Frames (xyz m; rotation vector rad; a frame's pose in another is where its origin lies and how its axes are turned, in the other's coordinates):
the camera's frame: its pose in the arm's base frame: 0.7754 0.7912 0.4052 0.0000 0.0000 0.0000
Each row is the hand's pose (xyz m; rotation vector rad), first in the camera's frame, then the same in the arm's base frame.
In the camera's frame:
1: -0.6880 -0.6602 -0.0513 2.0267 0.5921 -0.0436
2: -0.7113 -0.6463 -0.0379 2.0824 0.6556 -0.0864
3: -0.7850 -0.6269 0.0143 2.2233 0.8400 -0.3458
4: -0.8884 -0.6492 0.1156 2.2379 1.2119 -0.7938
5: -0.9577 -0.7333 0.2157 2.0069 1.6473 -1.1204
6: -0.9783 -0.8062 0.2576 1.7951 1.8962 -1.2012
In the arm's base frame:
1: 0.0874 0.1310 0.3539 2.0267 0.5921 -0.0436
2: 0.0641 0.1449 0.3673 2.0824 0.6556 -0.0864
3: -0.0096 0.1643 0.4195 2.2233 0.8400 -0.3458
4: -0.1130 0.1420 0.5208 2.2379 1.2119 -0.7938
5: -0.1823 0.0579 0.6209 2.0069 1.6473 -1.1204
6: -0.2029 -0.0150 0.6628 1.7951 1.8962 -1.2012

